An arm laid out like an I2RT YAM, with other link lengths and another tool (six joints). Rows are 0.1 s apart.
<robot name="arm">
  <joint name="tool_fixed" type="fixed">
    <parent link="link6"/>
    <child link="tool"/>
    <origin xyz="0.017 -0.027 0.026" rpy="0 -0.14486 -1.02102"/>
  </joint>
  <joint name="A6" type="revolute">
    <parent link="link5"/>
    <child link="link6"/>
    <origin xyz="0.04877 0 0.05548" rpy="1.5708 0 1.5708"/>
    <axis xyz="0 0 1"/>
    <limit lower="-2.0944" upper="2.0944"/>
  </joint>
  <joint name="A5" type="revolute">
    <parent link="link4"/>
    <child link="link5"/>
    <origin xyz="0.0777 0.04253 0.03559" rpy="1.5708 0 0"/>
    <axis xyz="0 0 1"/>
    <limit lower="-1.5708" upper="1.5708"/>
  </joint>
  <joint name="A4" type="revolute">
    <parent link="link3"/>
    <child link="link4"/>
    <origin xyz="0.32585 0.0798 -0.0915"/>
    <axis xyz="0 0 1"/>
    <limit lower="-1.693" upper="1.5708"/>
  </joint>
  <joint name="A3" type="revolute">
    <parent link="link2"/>
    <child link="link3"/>
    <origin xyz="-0.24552 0 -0.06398" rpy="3.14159 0 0"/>
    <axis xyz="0 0 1"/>
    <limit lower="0" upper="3.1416"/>
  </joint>
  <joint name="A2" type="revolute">
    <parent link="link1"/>
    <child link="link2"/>
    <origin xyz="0.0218 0.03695 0.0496" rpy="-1.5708 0 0"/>
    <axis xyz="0 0 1"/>
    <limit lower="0" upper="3.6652"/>
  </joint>
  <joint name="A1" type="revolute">
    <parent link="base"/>
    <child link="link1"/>
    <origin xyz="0 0 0.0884"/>
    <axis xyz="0 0 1"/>
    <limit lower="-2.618" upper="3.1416"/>
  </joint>
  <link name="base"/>
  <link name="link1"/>
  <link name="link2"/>
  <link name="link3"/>
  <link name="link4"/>
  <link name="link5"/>
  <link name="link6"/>
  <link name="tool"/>
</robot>
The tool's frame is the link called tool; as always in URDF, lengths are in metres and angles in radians.
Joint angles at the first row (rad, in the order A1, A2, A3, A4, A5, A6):
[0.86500, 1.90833, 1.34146, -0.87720, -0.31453, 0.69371]
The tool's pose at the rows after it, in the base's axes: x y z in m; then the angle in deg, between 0 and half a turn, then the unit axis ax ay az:
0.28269, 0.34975, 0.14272, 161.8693, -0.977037, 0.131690, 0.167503
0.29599, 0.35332, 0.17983, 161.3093, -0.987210, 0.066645, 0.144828
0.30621, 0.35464, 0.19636, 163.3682, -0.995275, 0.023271, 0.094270
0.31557, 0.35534, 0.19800, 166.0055, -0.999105, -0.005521, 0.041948
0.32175, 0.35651, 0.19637, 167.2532, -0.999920, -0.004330, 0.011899
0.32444, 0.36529, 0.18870, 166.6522, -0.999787, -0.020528, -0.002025
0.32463, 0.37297, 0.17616, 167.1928, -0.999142, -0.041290, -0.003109
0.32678, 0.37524, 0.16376, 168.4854, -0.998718, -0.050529, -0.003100
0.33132, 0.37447, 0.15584, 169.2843, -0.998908, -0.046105, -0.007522
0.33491, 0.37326, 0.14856, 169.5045, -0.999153, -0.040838, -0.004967
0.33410, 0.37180, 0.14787, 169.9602, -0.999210, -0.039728, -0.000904
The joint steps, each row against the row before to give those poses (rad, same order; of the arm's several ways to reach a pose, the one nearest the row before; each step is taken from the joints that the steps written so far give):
[-0.02938, -0.01871, 0.09116, -0.09157, -0.00877, -0.09652]
[-0.01830, -0.00494, 0.10071, -0.08924, 0.01412, -0.14723]
[-0.00268, 0.00035, 0.04309, -0.01527, 0.08850, -0.09652]
[0.00000, 0.00346, 0.00039, 0.03510, 0.09880, -0.06829]
[0.00153, 0.00803, -0.00111, 0.03357, 0.05875, -0.00342]
[0.00877, 0.01945, -0.00382, 0.05111, 0.00953, -0.02329]
[0.00917, 0.03012, -0.00001, 0.02632, 0.00268, -0.03355]
[0.00074, 0.02824, 0.00000, 0.01259, 0.01220, -0.02138]
[-0.00533, 0.01871, 0.00002, 0.01450, 0.01602, 0.00039]
[-0.00687, 0.01599, -0.00005, 0.00917, -0.00076, 0.00343]
[-0.00076, 0.00040, 0.00003, -0.01107, 0.00000, 0.00076]

